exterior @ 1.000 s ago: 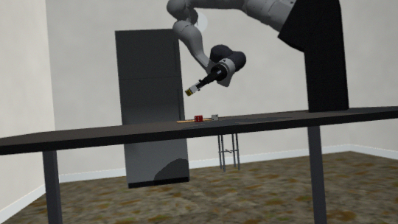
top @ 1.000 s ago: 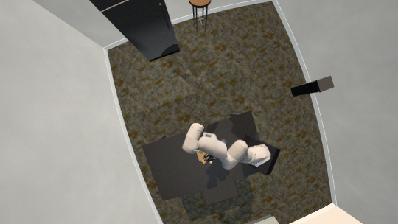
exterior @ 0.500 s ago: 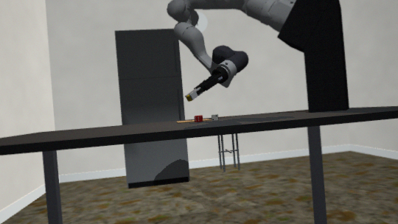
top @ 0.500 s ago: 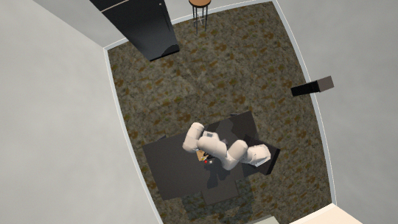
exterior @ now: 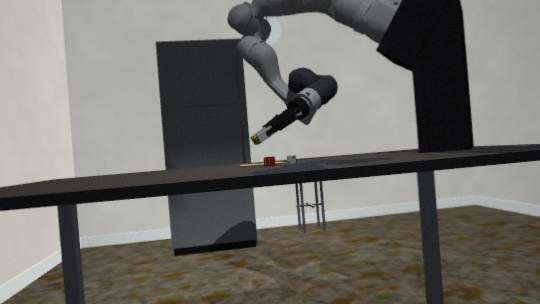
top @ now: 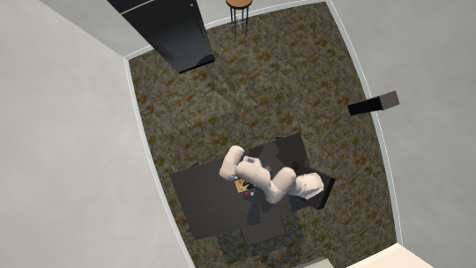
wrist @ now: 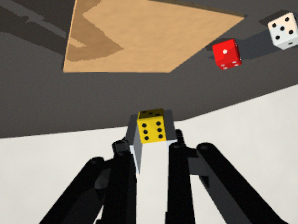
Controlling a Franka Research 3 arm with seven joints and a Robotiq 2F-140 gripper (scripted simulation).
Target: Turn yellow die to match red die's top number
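Right now my hand is 1 cm short of the tan mat and 9 cm above it. Also, from my hand: white die 15 cm to the left, 8 cm below; red die 4 cm ahead, 10 cm to the left, 8 cm below; yellow die 2 cm ahead, 1 cm below.
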